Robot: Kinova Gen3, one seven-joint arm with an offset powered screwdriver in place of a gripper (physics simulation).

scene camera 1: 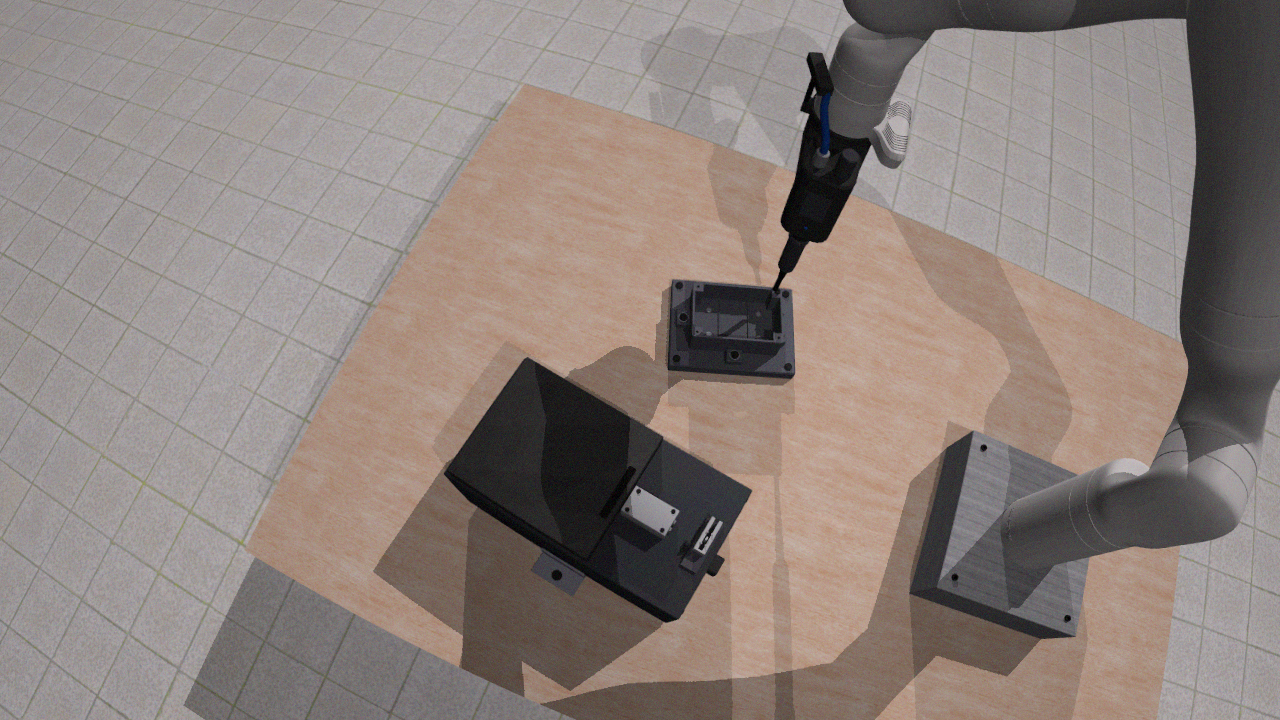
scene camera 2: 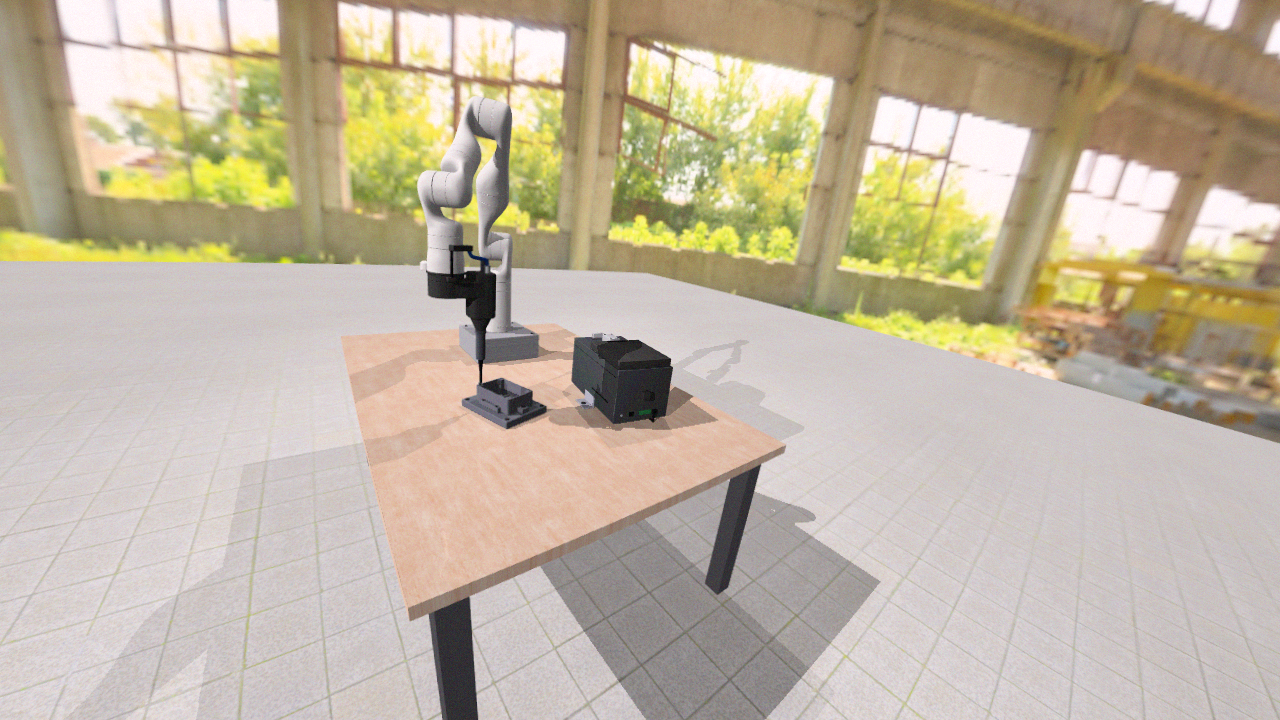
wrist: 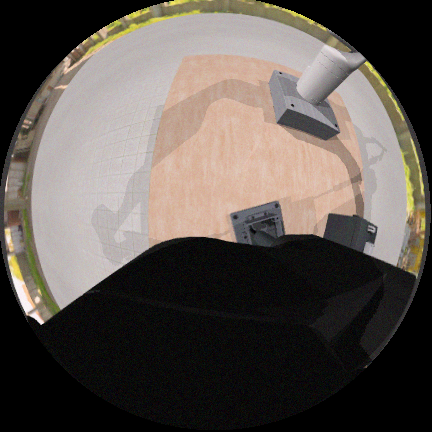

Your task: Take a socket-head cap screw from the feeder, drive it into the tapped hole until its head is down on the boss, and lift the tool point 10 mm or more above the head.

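Observation:
The dark grey housing (scene camera 1: 680, 344) (scene camera 2: 483, 411) (wrist: 252, 212) lies flat on the table, with an open box, corner bosses and several holes. My screwdriver tip (scene camera 1: 775, 288) (scene camera 2: 480, 382) is at the box's upper right corner in scene camera 1, over or on the corner boss. No gap between tip and boss can be made out. A screw at the tip is too small to tell, and the tapped hole is hidden by the tip. In the wrist view the tool's black body hides the tip and part of the housing. The black feeder (scene camera 1: 554, 447) (scene camera 2: 617, 385) (wrist: 342, 231) stands apart from the tool.
The feeder has a pale metal plate (scene camera 1: 650, 511) and a small slotted pickup piece (scene camera 1: 706, 535) on its lower deck. The arm's grey base block (scene camera 1: 975, 501) (scene camera 2: 501, 344) (wrist: 305, 120) stands on the wooden table (scene camera 1: 537, 223) (scene camera 2: 465, 501) (wrist: 200, 175). Shadows cross the table.

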